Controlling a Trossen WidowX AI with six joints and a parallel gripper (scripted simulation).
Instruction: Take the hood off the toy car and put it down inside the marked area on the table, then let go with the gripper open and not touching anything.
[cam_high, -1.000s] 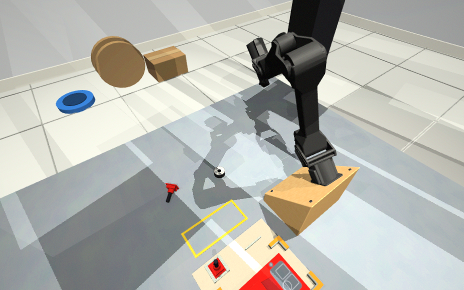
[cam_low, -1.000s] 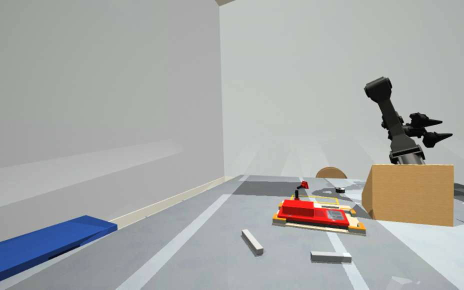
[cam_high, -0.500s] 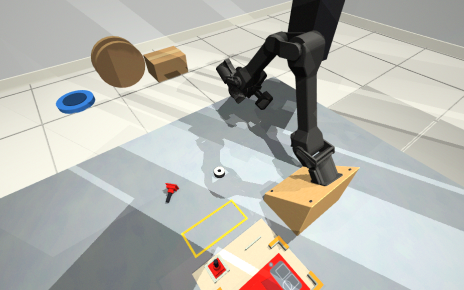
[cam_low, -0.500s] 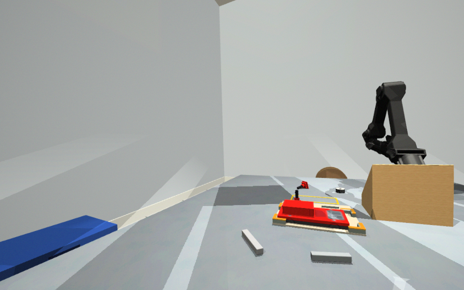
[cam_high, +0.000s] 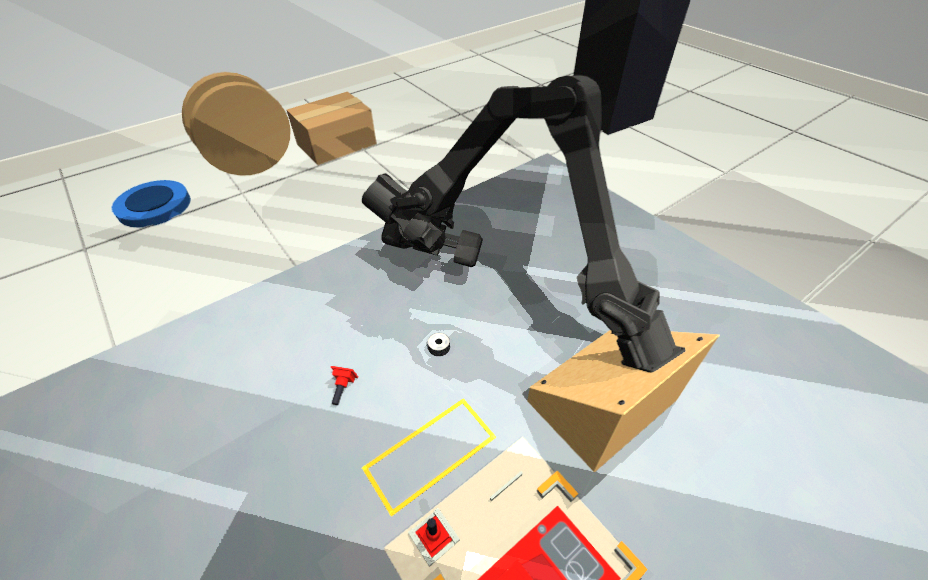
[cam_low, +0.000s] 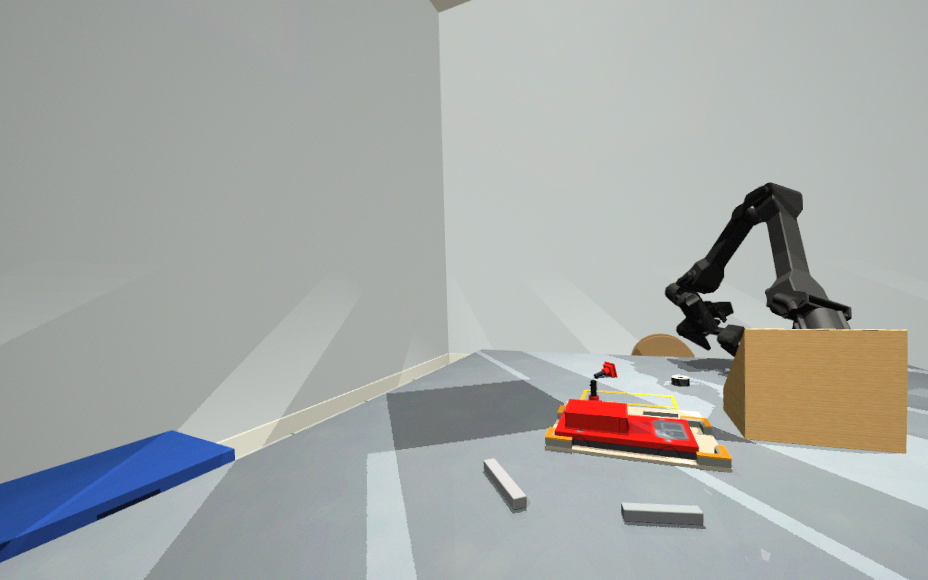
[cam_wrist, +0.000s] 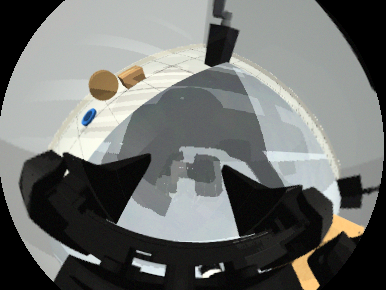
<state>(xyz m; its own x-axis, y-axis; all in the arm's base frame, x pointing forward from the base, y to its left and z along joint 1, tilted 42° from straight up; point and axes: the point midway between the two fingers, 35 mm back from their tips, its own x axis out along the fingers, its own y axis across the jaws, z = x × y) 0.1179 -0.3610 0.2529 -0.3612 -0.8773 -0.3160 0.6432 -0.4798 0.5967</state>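
My gripper tip is 59 cm to the right of the hood, 24 cm short of it and 1 cm above it.
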